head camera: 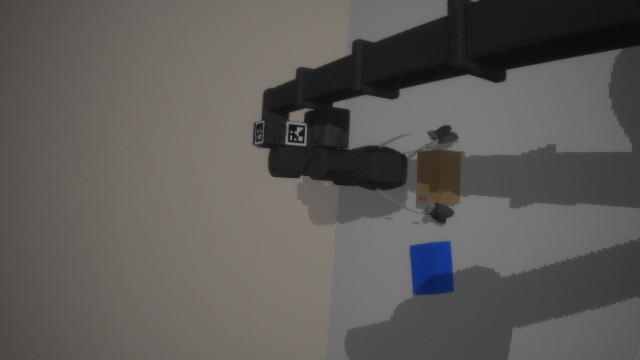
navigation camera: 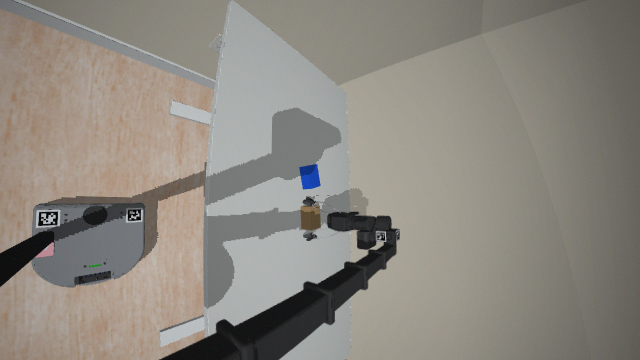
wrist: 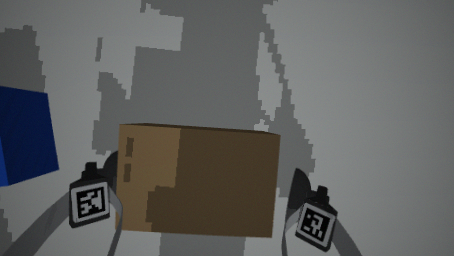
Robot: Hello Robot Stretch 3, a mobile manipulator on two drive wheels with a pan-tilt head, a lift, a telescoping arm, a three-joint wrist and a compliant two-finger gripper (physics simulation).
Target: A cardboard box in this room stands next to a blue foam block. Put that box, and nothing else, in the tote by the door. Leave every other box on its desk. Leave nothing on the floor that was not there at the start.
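Pixels of known places: gripper, fingertip midpoint: [head camera: 452, 175] [navigation camera: 304, 218]; robot's base, link origin: [navigation camera: 96, 214].
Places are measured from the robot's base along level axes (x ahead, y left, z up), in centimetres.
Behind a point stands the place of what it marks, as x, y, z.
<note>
A brown cardboard box [head camera: 440, 167] @[-3.0, -58.6, 77.0] [navigation camera: 310, 220] @[-2.3, -58.6, 76.7] [wrist: 225, 185] stands on the white desk [head camera: 370, 260] @[17.0, -83.9, 72.0] [navigation camera: 250, 90] @[41.4, -34.7, 72.0] [wrist: 380, 100]. A blue foam block [head camera: 432, 265] @[13.6, -59.5, 76.5] [navigation camera: 310, 177] @[14.0, -59.4, 76.5] [wrist: 27, 132] stands beside it with a gap between, at the left edge in the wrist view. My gripper [head camera: 442, 175] @[-2.0, -60.5, 72.0] [navigation camera: 310, 218] @[-2.0, -60.5, 72.0] [wrist: 208, 178] @[-2.0, -60.5, 72.0] is open, with one finger on each side of the box. In the wrist view the left fingertip is at the box's left side, partly hidden behind it, and a narrow gap shows at the right finger. The tote does not show in these views.
My extended arm [head camera: 410, 60] @[-9.5, -31.2, 107.3] [navigation camera: 295, 310] @[-8.4, -19.2, 106.7] reaches over the desk to the wall [head camera: 150, 200] @[6.2, -103.8, 116.8] [navigation camera: 450, 150] @[25.8, -104.1, 123.3] behind it. My base [navigation camera: 95, 245] @[-11.3, -0.2, 15.9] stands on the wooden floor [navigation camera: 100, 125] @[40.8, 1.3, 0.1] before the desk's front edge. White desk feet [navigation camera: 190, 112] @[57.7, -38.1, 2.5] [navigation camera: 182, 330] @[-66.0, -34.4, 2.6] show below the desk.
</note>
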